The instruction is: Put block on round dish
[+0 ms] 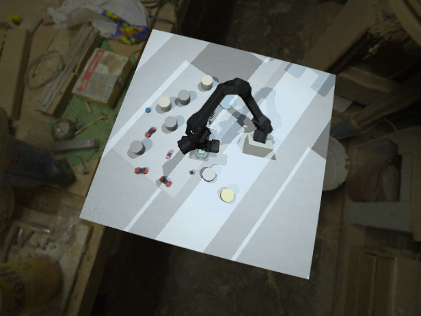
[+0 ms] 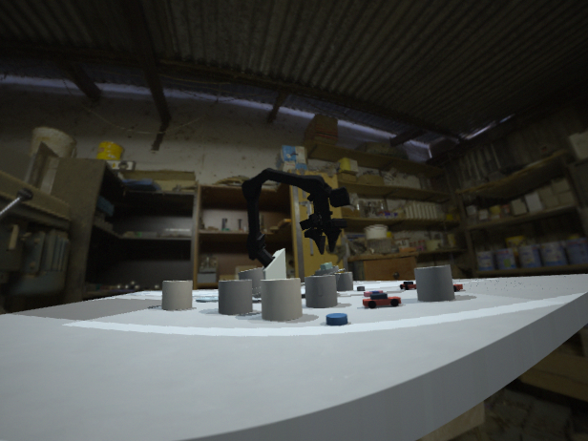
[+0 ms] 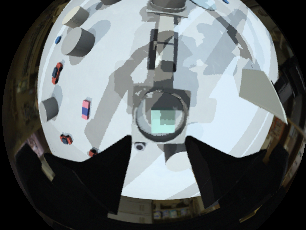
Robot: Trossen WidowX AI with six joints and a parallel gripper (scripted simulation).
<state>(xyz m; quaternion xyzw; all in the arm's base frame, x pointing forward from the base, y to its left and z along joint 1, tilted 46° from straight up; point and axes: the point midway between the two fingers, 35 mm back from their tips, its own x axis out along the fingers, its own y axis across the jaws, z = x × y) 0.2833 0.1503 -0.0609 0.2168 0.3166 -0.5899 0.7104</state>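
My gripper tip is 5 cm above the teal block and 1 cm past it. From my gripper tip the other things lie so: balance beam (12 cm to the right, 10 cm below, 2 cm ahead); small balance (12 cm to the right, 11 cm below, 2 cm ahead); pale dish (38 cm to the right, 13 cm below, 6 cm behind).
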